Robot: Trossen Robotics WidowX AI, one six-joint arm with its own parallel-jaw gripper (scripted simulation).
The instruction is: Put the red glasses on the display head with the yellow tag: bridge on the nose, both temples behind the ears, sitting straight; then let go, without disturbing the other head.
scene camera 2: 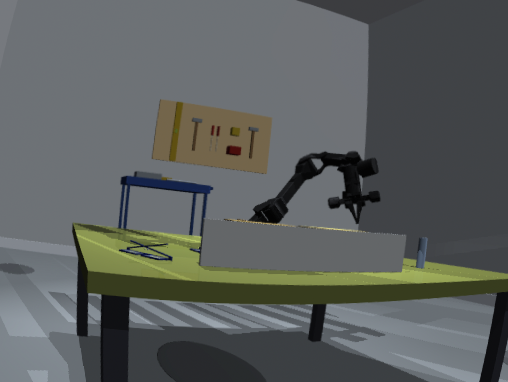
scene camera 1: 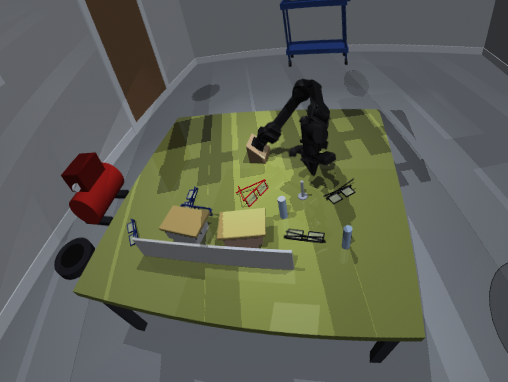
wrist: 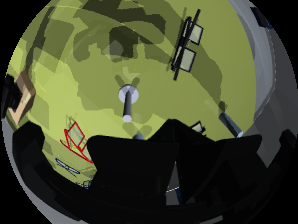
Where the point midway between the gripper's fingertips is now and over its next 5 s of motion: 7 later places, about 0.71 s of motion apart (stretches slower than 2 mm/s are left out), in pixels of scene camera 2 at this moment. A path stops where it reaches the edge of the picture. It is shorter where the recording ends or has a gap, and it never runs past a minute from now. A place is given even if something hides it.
My gripper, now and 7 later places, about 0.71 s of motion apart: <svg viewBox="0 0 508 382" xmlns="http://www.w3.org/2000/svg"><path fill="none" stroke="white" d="M357 223L353 239L352 248L352 252L355 252L358 253L360 253L362 252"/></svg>
